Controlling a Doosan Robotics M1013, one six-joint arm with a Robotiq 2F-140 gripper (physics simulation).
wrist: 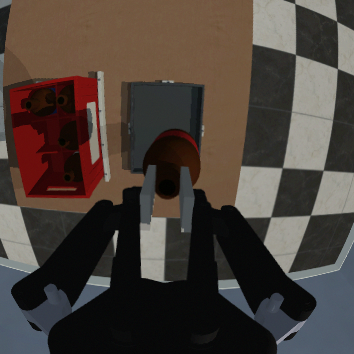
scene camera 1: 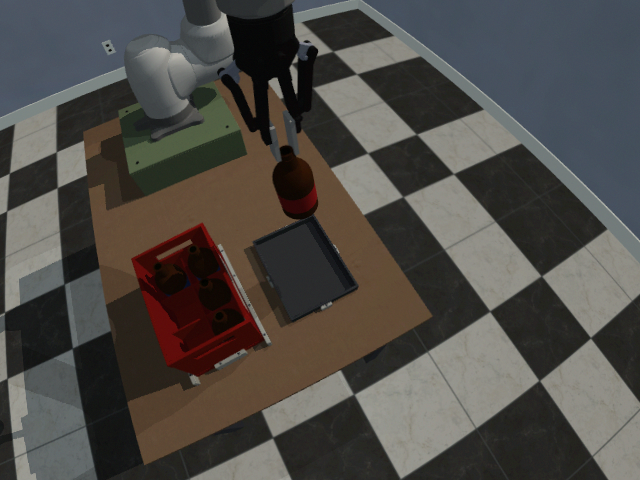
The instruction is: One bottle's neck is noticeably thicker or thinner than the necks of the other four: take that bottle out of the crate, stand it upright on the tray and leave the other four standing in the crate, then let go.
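Places are measured from the arm's base along level axes (x right, y ahead, z up), in metres.
Where they show: gripper, fingertip midpoint: (wrist: 167, 179) (scene camera 1: 285, 152); arm's base at its link origin: (scene camera 1: 173, 117).
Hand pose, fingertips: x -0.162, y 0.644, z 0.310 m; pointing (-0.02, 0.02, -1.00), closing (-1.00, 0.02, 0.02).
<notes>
Each offset is from my fingertips to the top centre of the thing. "spot": to the spot under its first point. Level surfaces: height alone.
My gripper (scene camera 1: 283, 147) (wrist: 167, 179) is shut on the neck of a brown bottle @[dz +0.009, dx -0.006, dy +0.007 m] (scene camera 1: 294, 188) (wrist: 172, 155) with a red label. The bottle hangs neck up, raised above the table. In the scene view it appears just behind the dark grey tray @[spot: dz -0.413, dx +0.001, dy +0.026 m] (scene camera 1: 305, 268) (wrist: 160, 105); in the wrist view it overlaps the tray's near end. The red crate @[dz -0.243, dx +0.277, dy +0.017 m] (scene camera 1: 155, 312) (wrist: 86, 170) holds four brown bottles: one @[dz -0.255, dx +0.324, dy -0.072 m] (scene camera 1: 170, 279) (wrist: 42, 104) in the left row, the others @[dz -0.255, dx +0.234, dy -0.074 m] (scene camera 1: 203, 261) @[dz -0.255, dx +0.236, dy +0.019 m] (scene camera 1: 214, 294) @[dz -0.255, dx +0.233, dy +0.105 m] (scene camera 1: 225, 322) in the right row. Their lower parts are hidden in shadow.
The crate and the tray stand side by side on the brown table @[dz -0.418 m] (scene camera 1: 310, 351) (wrist: 170, 40), with a gap between them. White strips @[spot: dz -0.389, dx +0.180, dy +0.024 m] (scene camera 1: 242, 294) (wrist: 103, 125) run beside the crate. The green base block (scene camera 1: 186, 165) under the arm stands at the table's back.
</notes>
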